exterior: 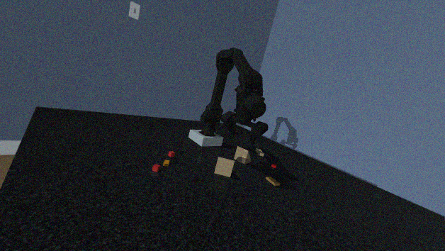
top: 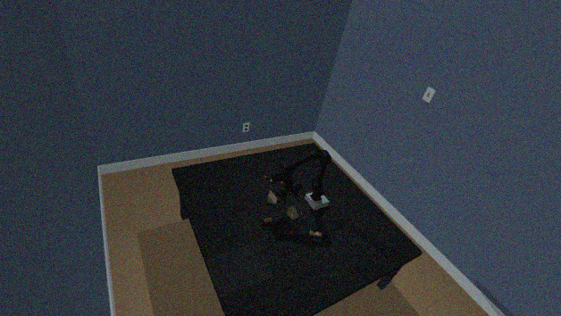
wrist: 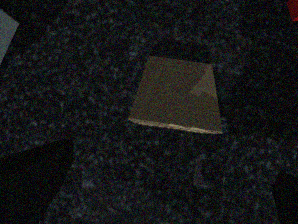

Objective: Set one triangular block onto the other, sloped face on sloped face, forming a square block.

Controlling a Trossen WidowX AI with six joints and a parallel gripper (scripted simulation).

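My gripper tip is 8 cm above the tan triangular block, 3 cm to the right of it and 1 cm past it. Round my gripper tip: orange cube 30 cm to the right, 9 cm below, 3 cm behind; red cube 17 cm to the left, 9 cm below, 7 cm ahead; thin tan piece 17 cm ahead, 9 cm below, 2 cm to the left.
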